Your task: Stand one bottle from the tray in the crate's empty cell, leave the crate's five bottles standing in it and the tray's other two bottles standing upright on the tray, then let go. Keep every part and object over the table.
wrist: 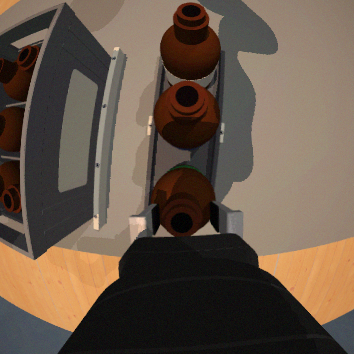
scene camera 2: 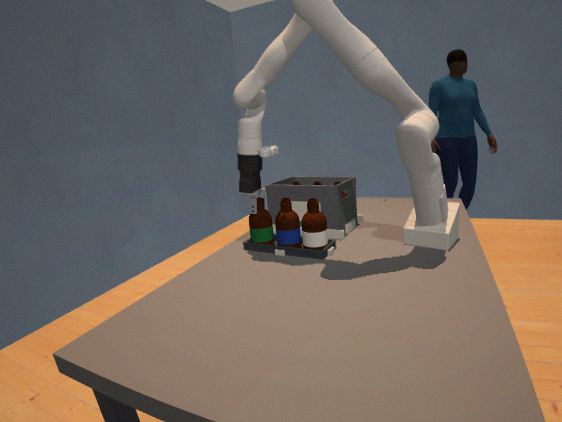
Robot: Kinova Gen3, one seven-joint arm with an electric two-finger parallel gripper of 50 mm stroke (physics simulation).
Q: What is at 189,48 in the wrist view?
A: A white-labelled bottle.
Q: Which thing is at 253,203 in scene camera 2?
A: My gripper.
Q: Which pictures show the blue-labelled bottle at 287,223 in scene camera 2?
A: The wrist view and scene camera 2: all of them.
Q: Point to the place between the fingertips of my gripper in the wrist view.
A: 184,213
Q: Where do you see a green-labelled bottle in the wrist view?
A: At 183,193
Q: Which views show the green-labelled bottle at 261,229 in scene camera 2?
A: The wrist view and scene camera 2: all of them.
